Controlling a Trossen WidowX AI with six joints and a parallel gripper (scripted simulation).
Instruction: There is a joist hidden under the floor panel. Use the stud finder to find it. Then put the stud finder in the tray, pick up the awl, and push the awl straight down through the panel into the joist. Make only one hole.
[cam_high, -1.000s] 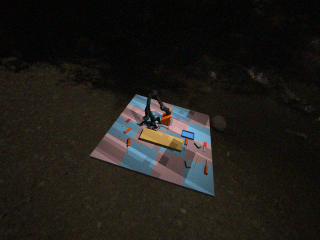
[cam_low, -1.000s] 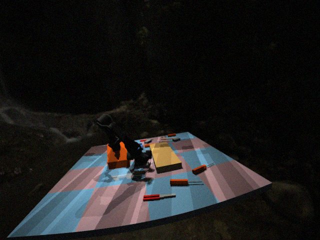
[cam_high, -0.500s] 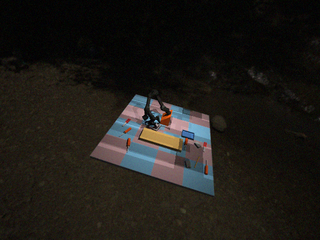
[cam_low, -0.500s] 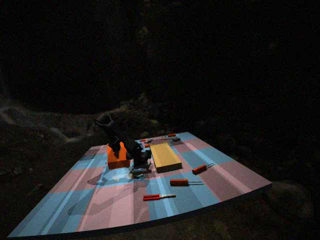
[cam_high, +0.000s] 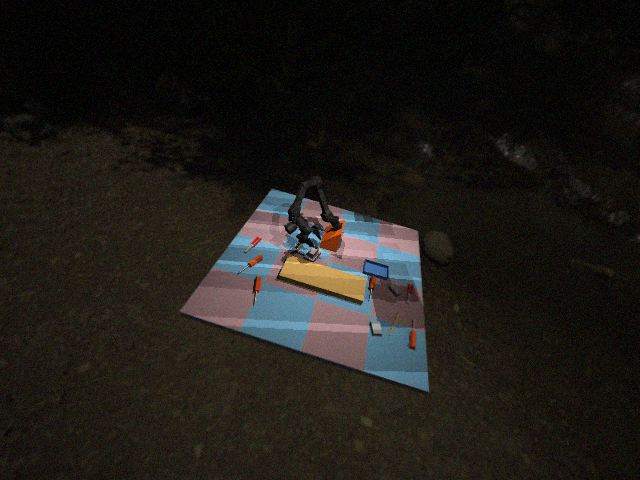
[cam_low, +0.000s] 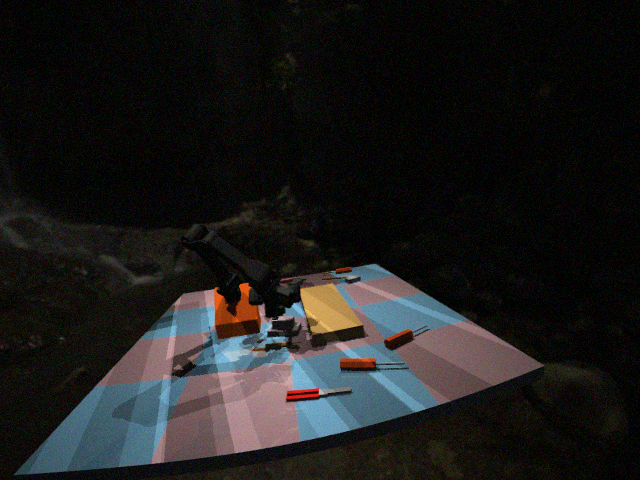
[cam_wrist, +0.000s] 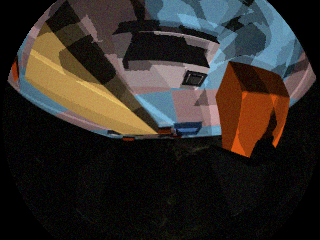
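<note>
My gripper tip is now 20 mm past the stud finder, 10 mm to the left of it and 80 mm above it. Also, from my gripper tip: awl: 10 mm behind, 130 mm to the right, 120 mm below; then blue tray: 20 mm behind, 430 mm to the left, 110 mm below.
</note>
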